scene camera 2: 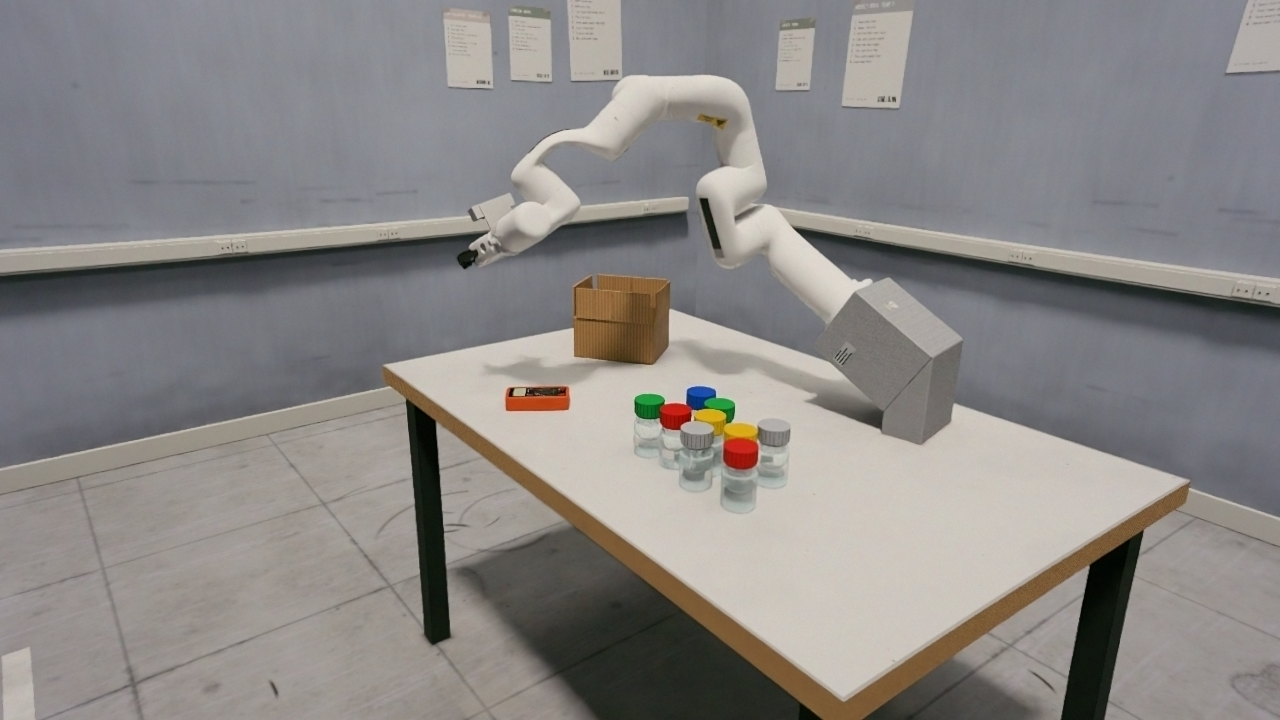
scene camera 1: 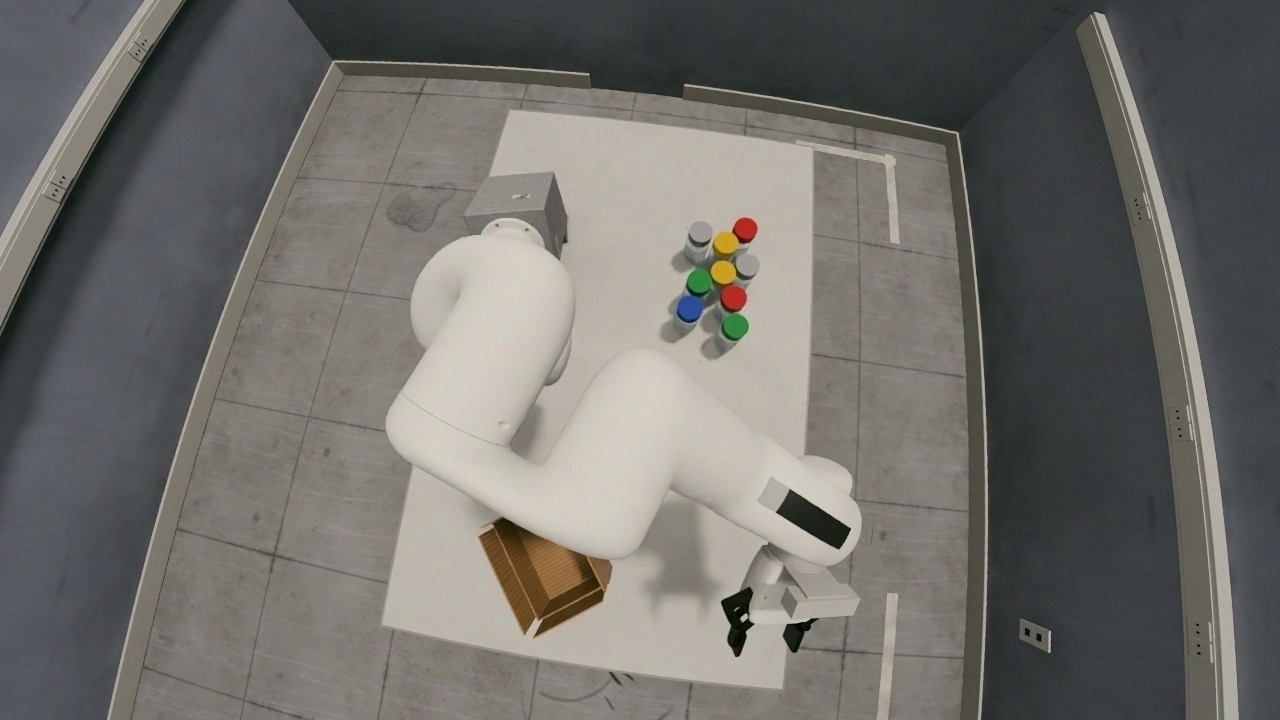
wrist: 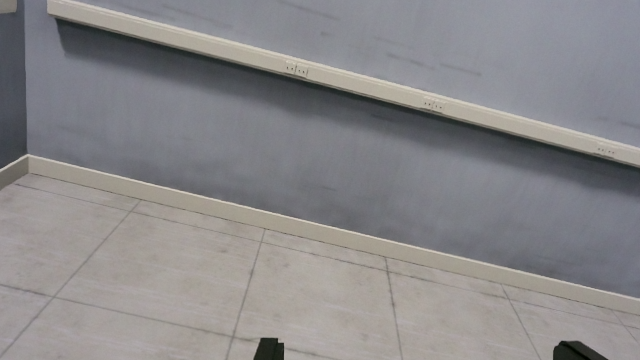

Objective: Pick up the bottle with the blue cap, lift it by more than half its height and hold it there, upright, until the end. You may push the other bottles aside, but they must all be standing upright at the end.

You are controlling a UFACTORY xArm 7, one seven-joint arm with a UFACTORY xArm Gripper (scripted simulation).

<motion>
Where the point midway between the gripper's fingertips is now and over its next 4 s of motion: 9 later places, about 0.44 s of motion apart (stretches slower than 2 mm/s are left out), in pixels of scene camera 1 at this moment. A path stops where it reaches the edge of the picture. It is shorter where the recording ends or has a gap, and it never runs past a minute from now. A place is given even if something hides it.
My gripper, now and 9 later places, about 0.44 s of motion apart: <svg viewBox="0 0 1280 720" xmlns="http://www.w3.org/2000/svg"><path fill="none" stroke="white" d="M761 646L766 632L781 576L793 513L797 451L792 391L780 333L759 278L730 229L710 203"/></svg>
</motion>
